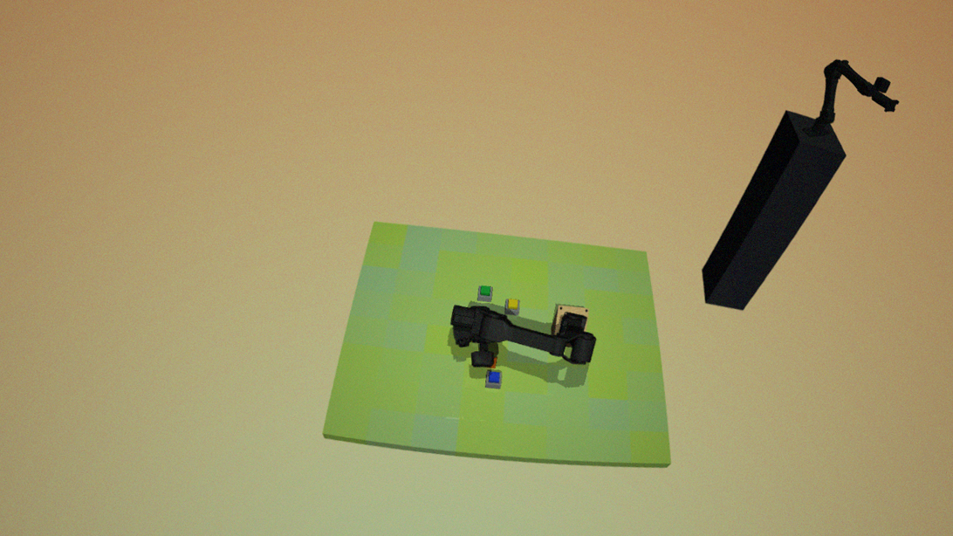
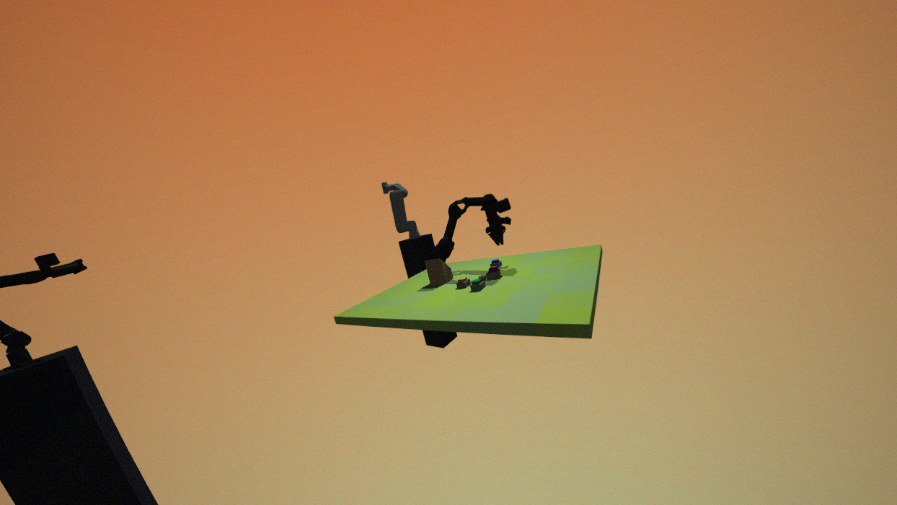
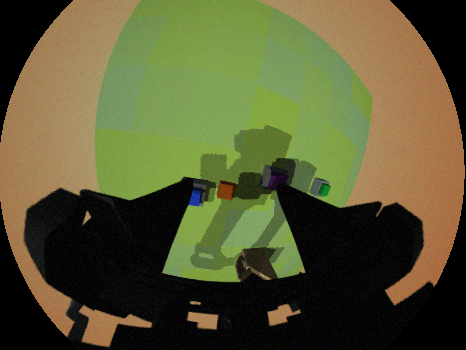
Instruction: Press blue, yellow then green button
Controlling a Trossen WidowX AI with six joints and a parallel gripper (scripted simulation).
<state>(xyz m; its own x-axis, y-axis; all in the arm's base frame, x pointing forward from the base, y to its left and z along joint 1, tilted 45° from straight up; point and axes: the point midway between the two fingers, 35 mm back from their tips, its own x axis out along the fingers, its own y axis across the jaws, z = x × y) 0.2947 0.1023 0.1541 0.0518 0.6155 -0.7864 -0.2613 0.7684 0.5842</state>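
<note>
The blue button is 7 cm behind my gripper tip, 4 cm to the left of it and 9 cm below it. The rest, counted from my gripper tip: grey block: 4 cm behind, 18 cm to the right, 12 cm below; orange block: 6 cm behind, 2 cm to the right, 12 cm below; purple button: 12 cm to the right, 9 cm below.
</note>
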